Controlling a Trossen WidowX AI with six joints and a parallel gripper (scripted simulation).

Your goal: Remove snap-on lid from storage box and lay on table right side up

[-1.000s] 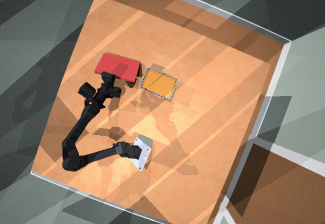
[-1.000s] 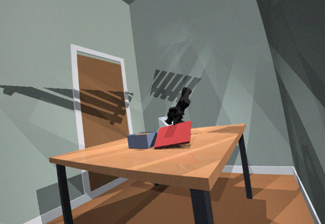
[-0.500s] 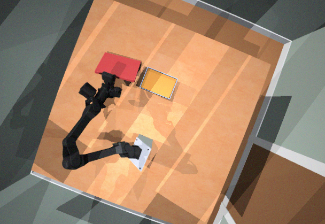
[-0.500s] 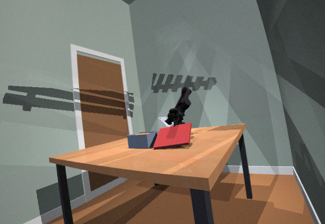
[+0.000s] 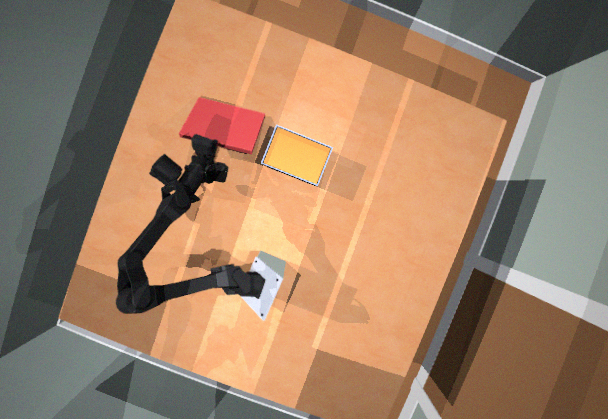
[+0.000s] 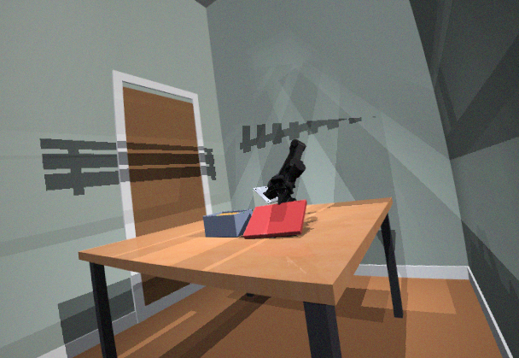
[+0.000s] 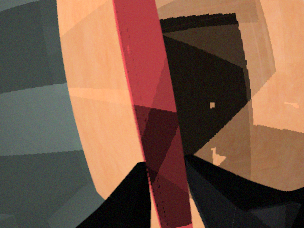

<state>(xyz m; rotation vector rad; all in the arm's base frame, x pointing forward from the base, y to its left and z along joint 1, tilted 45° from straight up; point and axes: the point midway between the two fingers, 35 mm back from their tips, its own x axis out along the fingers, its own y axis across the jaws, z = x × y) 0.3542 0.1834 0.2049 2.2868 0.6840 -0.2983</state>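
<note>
My gripper tip is 70 mm short of the red lid, 40 mm above it and 10 mm to the right of it. Round my gripper tip: blue-grey storage box: 260 mm to the right, 50 mm below, 50 mm ahead.
</note>
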